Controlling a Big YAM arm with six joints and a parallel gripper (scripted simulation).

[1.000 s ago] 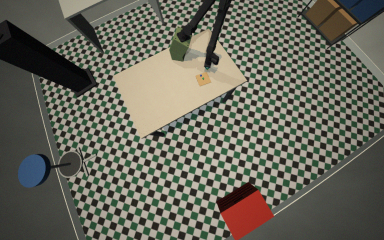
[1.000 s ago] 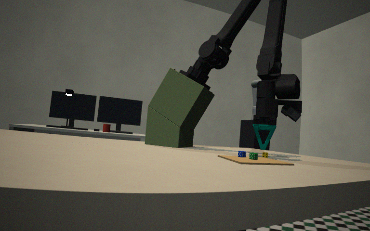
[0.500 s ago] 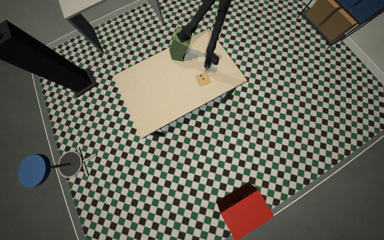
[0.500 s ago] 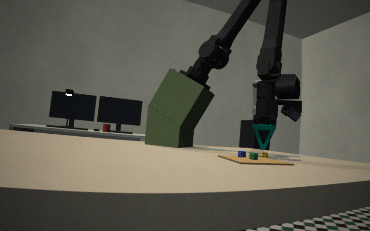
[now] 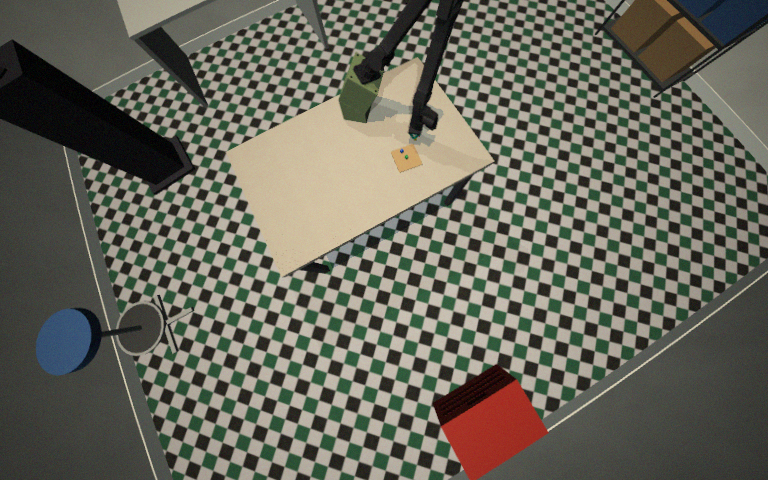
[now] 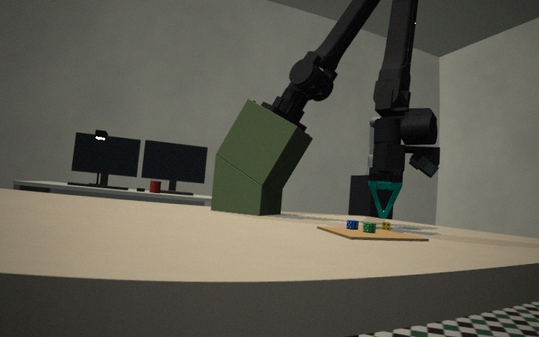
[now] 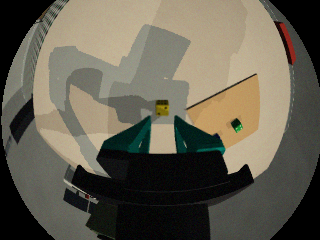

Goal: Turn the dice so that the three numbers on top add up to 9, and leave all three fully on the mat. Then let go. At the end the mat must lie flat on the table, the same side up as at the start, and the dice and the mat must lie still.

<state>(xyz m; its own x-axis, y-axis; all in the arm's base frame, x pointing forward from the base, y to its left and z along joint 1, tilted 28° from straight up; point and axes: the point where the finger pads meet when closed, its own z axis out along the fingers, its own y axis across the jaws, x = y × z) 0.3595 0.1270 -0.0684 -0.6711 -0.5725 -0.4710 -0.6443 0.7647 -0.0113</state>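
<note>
The yellow die lies 1 cm ahead of my hand, 1 cm to the left of it and 2 cm below it. From my hand the other things lie so: blue die (3 cm ahead, 11 cm to the right, 2 cm below); then green die (7 cm ahead, 11 cm to the right, 2 cm below); then mat (7 cm ahead, 11 cm to the right, 3 cm below).
</note>
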